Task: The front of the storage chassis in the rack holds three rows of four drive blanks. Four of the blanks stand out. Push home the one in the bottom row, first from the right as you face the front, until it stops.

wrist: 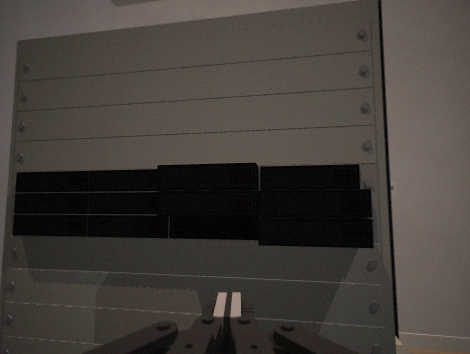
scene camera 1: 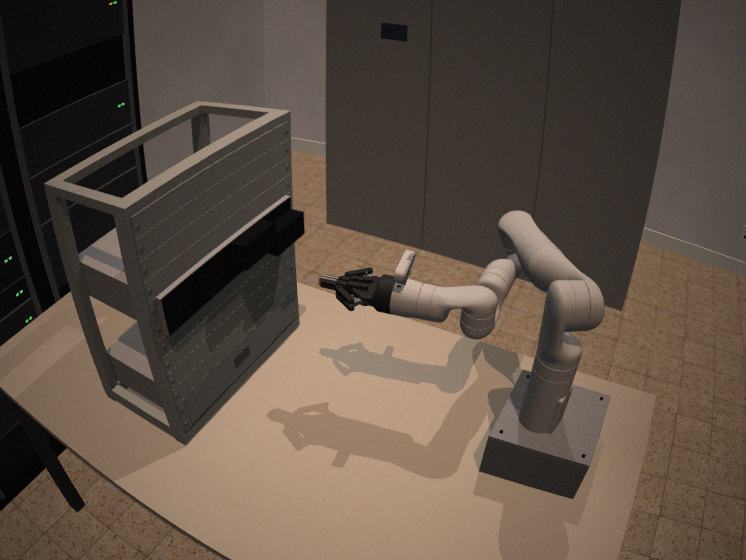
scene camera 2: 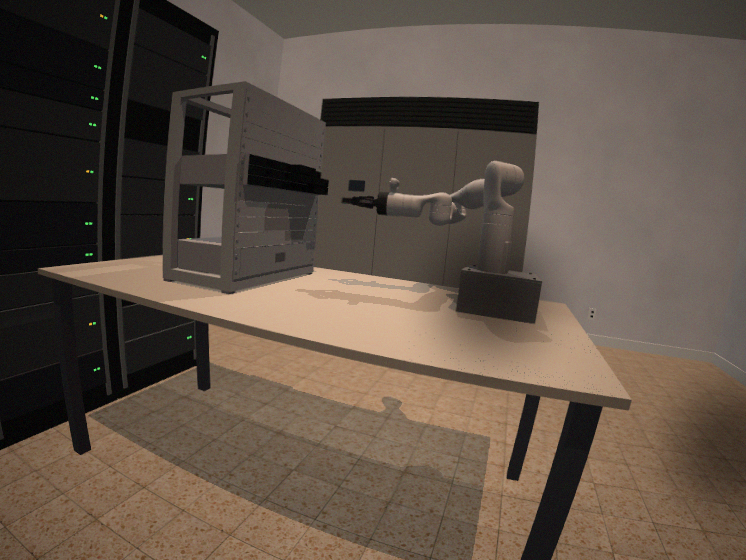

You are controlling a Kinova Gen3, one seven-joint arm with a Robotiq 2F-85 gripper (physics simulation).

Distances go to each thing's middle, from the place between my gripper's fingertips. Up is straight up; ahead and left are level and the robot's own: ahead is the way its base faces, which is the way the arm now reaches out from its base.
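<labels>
I can see the grey rack [scene camera 1: 203,255], and counting from my hand it is 16 cm to the left of the hand, 26 cm ahead of it and 1 cm above it.
</labels>
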